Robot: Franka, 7 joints.
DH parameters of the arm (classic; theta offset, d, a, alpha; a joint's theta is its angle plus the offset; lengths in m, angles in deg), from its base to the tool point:
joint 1: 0 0.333 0 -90
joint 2: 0 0 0 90
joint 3: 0 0.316 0.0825 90
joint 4: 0 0 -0.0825 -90
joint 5: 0 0.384 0 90
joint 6: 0 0 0.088 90
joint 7: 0 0.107 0 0
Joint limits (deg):
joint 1: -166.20..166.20
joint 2: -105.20..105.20
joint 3: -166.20..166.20
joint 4: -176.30..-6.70
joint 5: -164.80..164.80
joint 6: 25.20..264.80
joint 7: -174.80..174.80
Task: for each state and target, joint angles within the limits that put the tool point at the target. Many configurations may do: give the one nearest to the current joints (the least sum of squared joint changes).
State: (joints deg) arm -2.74 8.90 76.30 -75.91 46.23 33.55 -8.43
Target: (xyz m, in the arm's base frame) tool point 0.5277 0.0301 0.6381
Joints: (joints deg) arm -40.22 27.47 48.67 -65.15 42.53 35.44 -8.43
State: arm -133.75 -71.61 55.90 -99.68 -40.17 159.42 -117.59
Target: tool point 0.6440 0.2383 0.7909
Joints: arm -125.77 -71.92 52.47 -59.17 -36.07 161.02 -117.59
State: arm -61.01 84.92 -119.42 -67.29 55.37 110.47 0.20
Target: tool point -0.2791 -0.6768 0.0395
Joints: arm -72.00 105.20 -80.98 -59.12 60.01 110.01 0.20
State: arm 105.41 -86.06 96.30 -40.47 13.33 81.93 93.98
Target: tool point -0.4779 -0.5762 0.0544
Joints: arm 80.77 -104.43 102.59 -39.06 15.43 100.56 93.98
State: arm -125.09 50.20 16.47 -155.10 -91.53 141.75 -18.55
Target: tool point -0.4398 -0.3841 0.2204
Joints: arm -140.06 23.98 1.84 -119.08 -91.98 137.93 -18.55
